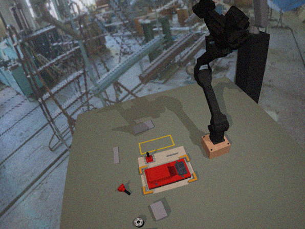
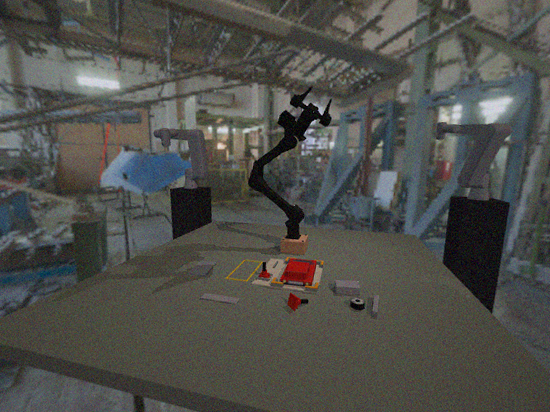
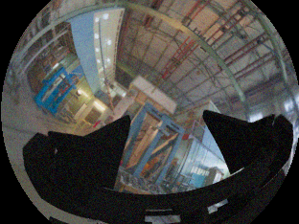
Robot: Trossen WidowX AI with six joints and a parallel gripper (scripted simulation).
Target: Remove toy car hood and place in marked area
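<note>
The hood is 24 cm ahead of my gripper tip, 3 cm to the right of it and 65 cm below it.
</note>
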